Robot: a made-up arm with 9 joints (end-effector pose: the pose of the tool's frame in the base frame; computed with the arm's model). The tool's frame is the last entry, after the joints. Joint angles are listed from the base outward.
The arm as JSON. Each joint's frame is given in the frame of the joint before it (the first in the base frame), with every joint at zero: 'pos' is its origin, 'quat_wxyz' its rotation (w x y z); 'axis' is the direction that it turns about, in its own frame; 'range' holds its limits. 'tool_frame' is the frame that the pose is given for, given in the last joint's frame.
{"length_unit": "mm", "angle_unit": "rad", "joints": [
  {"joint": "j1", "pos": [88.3, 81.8, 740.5], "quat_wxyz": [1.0, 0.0, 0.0, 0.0], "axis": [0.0, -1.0, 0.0], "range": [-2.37, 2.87]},
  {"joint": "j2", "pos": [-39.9, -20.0, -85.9], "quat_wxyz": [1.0, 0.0, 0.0, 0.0], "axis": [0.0, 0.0, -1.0], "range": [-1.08, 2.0]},
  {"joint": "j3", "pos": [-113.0, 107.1, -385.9], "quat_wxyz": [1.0, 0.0, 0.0, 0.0], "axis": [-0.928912, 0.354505, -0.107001], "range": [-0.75, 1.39]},
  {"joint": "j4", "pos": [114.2, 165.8, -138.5], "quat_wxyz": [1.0, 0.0, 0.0, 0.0], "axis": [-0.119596, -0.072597, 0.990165], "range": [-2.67, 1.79]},
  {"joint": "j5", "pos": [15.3, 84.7, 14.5], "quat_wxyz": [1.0, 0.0, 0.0, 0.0], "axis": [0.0, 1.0, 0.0], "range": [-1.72, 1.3]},
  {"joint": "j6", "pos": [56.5, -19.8, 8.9], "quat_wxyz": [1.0, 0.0, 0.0, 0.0], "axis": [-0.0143, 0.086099, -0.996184], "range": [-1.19, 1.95]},
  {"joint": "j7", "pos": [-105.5, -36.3, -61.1], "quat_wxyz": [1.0, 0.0, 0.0, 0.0], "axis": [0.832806, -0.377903, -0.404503], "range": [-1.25, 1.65]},
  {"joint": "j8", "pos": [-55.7, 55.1, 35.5], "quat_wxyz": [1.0, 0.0, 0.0, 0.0], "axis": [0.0, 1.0, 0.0], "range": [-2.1, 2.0]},
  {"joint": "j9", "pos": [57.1, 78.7, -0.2], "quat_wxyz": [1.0, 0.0, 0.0, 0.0], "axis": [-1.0, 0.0, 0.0], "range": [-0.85, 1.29]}
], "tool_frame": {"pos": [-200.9, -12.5, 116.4], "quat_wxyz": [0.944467, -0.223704, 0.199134, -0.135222]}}
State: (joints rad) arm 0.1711 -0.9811 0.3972 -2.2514 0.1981 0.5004 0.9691 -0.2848 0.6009
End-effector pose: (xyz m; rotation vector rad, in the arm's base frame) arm 0.2124 0.3630 0.2618 0.4476 0.2969 -2.6593
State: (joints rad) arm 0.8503 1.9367 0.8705 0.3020 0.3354 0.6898 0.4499 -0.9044 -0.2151
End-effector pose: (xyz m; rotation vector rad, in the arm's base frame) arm 0.9946 0.1838 0.4516 -0.1347 0.5854 -2.5727
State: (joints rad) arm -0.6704 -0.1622 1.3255 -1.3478 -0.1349 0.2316 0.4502 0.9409 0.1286
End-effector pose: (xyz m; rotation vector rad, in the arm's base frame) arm -0.3873 0.2674 0.1509 -1.0369 0.8012 -1.6218
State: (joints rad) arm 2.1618 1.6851 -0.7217 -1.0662 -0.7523 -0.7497 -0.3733 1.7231 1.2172
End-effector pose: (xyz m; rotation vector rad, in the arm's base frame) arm 0.1064 -0.0555 1.3344 0.5022 -0.0186 -0.2031
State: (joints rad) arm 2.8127 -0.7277 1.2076 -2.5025 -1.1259 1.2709 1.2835 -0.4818 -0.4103
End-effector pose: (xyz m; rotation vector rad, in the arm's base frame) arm 0.0629 0.0651 1.2198 -0.0809 -0.6293 -0.2348
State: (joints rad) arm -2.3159 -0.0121 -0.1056 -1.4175 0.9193 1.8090 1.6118 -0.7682 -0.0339
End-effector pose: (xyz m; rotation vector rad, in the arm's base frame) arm -0.6768 0.2323 1.0373 2.7463 0.8374 -0.5360
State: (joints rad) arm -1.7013 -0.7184 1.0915 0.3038 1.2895 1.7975 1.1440 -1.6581 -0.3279
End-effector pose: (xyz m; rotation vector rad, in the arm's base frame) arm -0.8371 -0.1100 1.0278 -0.6590 -1.1438 1.1017
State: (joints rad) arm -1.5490 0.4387 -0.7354 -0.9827 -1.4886 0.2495 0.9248 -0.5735 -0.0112
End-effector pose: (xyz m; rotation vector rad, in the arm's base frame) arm -0.3060 0.5147 0.3516 -0.8876 -1.1150 -1.6002
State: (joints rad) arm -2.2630 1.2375 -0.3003 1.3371 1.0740 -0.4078 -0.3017 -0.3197 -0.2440
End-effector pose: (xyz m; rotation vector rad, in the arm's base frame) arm -0.2130 0.1759 0.8677 -0.1894 -2.9499 -1.0132
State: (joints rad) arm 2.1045 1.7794 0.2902 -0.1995 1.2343 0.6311 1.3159 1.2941 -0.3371
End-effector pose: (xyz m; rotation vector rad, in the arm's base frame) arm 0.3396 -0.0930 1.1991 -2.7926 -0.6122 -1.0704
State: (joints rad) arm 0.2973 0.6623 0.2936 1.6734 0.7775 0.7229 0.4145 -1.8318 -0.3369
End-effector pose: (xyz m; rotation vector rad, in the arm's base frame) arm 0.1020 0.2796 -0.0051 -0.4854 -1.1883 0.1064
